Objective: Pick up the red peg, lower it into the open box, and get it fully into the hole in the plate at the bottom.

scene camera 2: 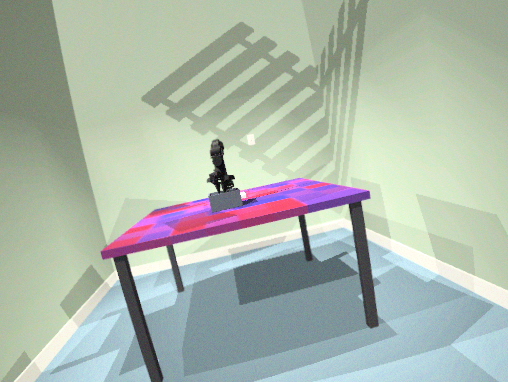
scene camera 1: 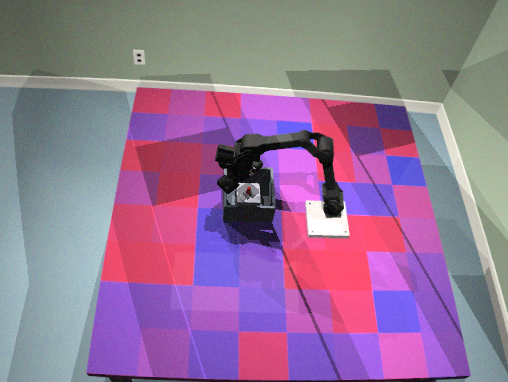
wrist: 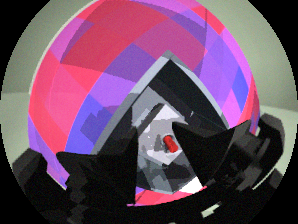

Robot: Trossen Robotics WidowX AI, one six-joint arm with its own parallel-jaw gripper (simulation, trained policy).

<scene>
In view: my gripper [scene camera 1: 236, 184] and a box [scene camera 1: 265, 212].
The box also shows in the wrist view [wrist: 169, 81]. My gripper shows as well in the wrist view [wrist: 155, 127].
</scene>
